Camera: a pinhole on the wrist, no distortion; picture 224 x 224 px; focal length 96.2 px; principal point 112.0 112.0 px. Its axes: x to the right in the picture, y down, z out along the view. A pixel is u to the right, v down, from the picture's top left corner.
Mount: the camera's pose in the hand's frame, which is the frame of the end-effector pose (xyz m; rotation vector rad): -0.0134 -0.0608 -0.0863 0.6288 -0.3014 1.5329
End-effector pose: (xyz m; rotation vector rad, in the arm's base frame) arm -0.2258 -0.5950 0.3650 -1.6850 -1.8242 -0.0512
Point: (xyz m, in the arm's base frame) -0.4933 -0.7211 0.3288
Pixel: 83 186
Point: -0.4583 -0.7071 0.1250
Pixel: 152 210
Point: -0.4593 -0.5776 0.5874
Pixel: 10 53
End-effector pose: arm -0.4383 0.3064 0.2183 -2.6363 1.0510 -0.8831
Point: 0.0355 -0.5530 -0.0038
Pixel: outside the picture
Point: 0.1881 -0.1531 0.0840
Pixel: 187 24
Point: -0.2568 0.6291 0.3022
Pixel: 32 152
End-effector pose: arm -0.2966 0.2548 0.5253 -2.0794 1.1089 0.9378
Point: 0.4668 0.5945 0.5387
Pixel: 11 98
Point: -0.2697 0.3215 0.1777
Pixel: 196 41
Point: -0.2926 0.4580 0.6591
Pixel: outside the picture
